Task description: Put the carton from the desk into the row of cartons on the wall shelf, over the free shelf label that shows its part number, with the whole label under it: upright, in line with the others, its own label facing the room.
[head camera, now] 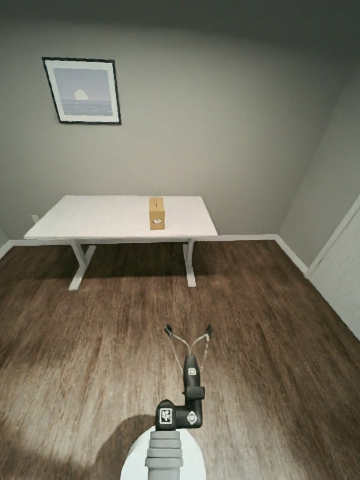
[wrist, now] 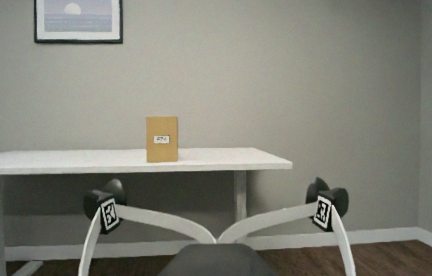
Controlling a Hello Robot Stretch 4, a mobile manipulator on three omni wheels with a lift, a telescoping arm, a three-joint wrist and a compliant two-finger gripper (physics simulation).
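Places are measured from the robot's base along level axes (x ahead, y left, z up), in metres.
Pixels of known places: end effector, tool point: (head camera: 188, 327) (wrist: 216, 199).
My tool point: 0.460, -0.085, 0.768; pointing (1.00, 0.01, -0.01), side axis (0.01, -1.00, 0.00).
Behind a point stands the place of what it marks, as x, y, z.
A tan carton (head camera: 157, 215) {1.293, 0.128, 0.834} (wrist: 162, 128) {1.294, 0.128, 0.825} stands upright on the white desk (head camera: 105, 215) {1.500, 0.630, 0.693} (wrist: 225, 157) {1.446, -0.120, 0.693}, near its front edge and right of its middle. A small white label on its front faces me; its text is too small to read surely. My gripper (head camera: 189, 330) {0.460, -0.085, 0.768} (wrist: 216, 205) {0.460, -0.085, 0.768} is open, with nothing between the fingers. It is well short of the desk, pointing toward it, and a little to the right of the carton. The wall shelf, its cartons and its labels do not show in either view.
A framed picture (head camera: 84, 91) {1.961, 0.788, 1.613} (wrist: 78, 22) {1.962, 0.789, 1.502} hangs on the wall behind the desk, to the left. The desk's legs (head camera: 189, 267) (wrist: 240, 200) {1.589, -0.197, 0.459} stand on the brown wood floor. A white door (head camera: 335, 270) {1.250, -1.666, 0.317} is at the right in the head view.
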